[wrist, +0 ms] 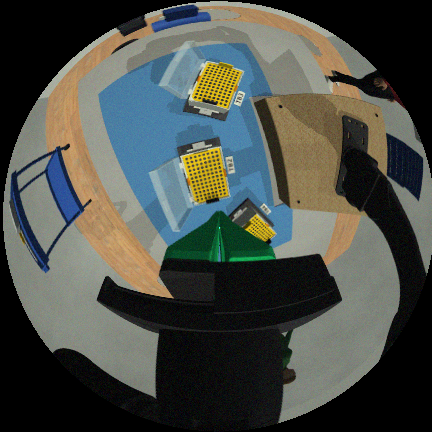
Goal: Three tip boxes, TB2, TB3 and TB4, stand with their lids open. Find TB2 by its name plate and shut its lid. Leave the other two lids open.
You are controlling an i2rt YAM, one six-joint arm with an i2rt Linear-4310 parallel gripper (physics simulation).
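Frame: origin at the arm's base, x ahead, y left, z up, level; metres.
Seen in the pictures: gripper, fingertip midpoint: [218,216]; arm's base, origin of the base link: [352,158].
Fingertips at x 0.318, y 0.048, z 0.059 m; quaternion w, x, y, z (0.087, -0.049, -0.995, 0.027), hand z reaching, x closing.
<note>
Offsets run from my fingertips to a thing's middle. "pt": to the spot under its first point. Level surfaces: height alone.
TB2, a tip box with a yellow tip grid @[0.004 m back, 0.020 m left, 0.187 m down] [205,175], stands in the middle of the blue mat, its name plate @[pt 0.072 m back, 0.016 m left, 0.250 m down] [230,165] on its right. Its clear lid @[pt 0.069 m ahead, 0.029 m left, 0.148 m down] [171,194] stands open on the left side. TB3 @[0.050 m back, 0.196 m right, 0.187 m down] [217,86] stands farther up, its clear lid [183,69] open to the upper left. TB4 @[0.125 m back, 0.209 m left, 0.187 m down] [259,227] stands at the lower right of TB2, partly hidden behind the gripper; its lid is hidden. My gripper [218,216] is shut and empty, with green fingertips pointing toward the mat, just below TB2 in the view and apart from it as far as I can tell.
The blue mat @[0.252 m down] [131,120] lies on a table with a wooden rim [67,170]. A brown board [315,155] carries the arm's black base at the right. A blue chair-like frame [65,185] is at the left. Blue and black items [181,17] are at the far edge.
</note>
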